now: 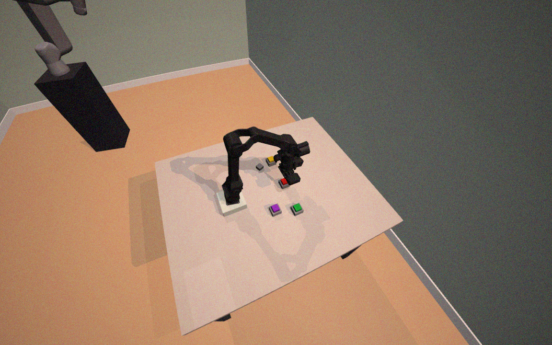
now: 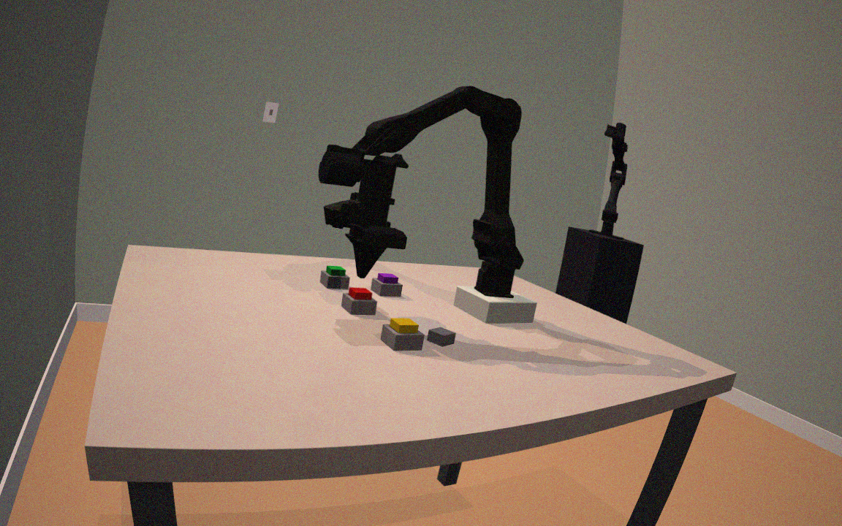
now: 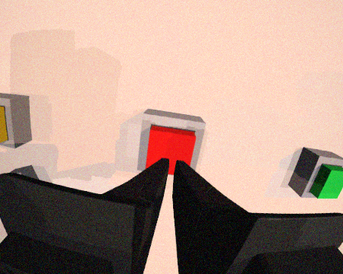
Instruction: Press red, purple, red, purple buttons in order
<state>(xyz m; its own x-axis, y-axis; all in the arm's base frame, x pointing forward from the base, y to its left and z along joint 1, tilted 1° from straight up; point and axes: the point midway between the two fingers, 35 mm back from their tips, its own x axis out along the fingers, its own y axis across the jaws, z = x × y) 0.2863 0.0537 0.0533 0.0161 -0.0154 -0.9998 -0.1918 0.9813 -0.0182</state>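
Now: the red button 3 cm below my gripper tip. The rest, counted from my gripper tip: green button: 17 cm to the right, 3 cm below, 2 cm ahead; then yellow button: 17 cm to the left, 4 cm behind, 3 cm below; then purple button: 15 cm to the right, 9 cm behind, 3 cm below.
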